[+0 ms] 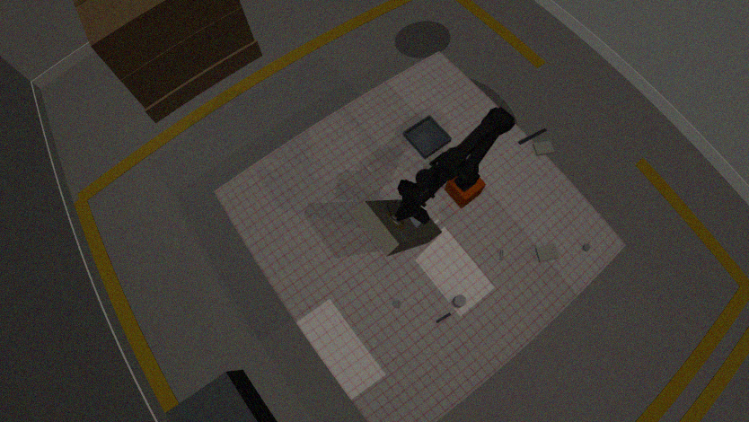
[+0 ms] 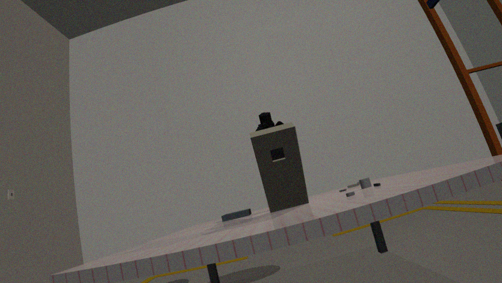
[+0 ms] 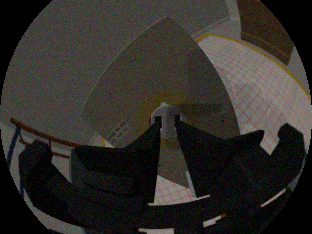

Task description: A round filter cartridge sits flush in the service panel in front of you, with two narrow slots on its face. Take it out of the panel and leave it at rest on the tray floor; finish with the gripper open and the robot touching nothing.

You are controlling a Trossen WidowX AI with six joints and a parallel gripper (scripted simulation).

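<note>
Right now my gripper tip is 2 cm short of the round filter cartridge and 2 cm above it. The rest, counted from my gripper tip: dark bar 36 cm to the left, 26 cm below, 4 cm ahead; service panel 9 cm below, 3 cm behind; tray 40 cm behind, 28 cm to the right, 26 cm below.
</note>
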